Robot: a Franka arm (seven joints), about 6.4 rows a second.
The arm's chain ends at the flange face. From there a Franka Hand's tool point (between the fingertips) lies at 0.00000 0.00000 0.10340 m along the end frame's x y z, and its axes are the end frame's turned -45 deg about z.
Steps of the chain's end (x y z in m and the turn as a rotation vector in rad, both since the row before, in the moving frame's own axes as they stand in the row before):
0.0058, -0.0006, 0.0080, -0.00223, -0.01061, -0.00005
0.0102, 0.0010, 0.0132, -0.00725, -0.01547, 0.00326
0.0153, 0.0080, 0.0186, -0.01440, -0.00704, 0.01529
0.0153, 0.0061, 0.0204, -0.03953, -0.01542, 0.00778
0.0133, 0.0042, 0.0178, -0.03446, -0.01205, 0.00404
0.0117, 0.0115, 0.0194, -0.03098, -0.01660, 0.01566
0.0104, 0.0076, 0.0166, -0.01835, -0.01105, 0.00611
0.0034, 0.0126, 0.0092, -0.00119, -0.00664, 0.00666
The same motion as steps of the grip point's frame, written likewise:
0.0036, 0.0031, 0.0080, 0.00593, -0.00908, -0.00005
0.0048, 0.0073, 0.0132, 0.00581, -0.01607, 0.00326
0.0036, 0.0170, 0.0186, -0.00520, -0.01516, 0.01529
0.0025, 0.0169, 0.0203, -0.01705, -0.03886, 0.00778
0.0030, 0.0140, 0.0177, -0.01585, -0.03289, 0.00404
-0.0033, 0.0174, 0.0193, -0.01017, -0.03364, 0.01566
-0.0002, 0.0133, 0.0166, -0.00516, -0.02079, 0.00611
-0.0071, 0.0109, 0.0092, 0.00385, -0.00554, 0.00666

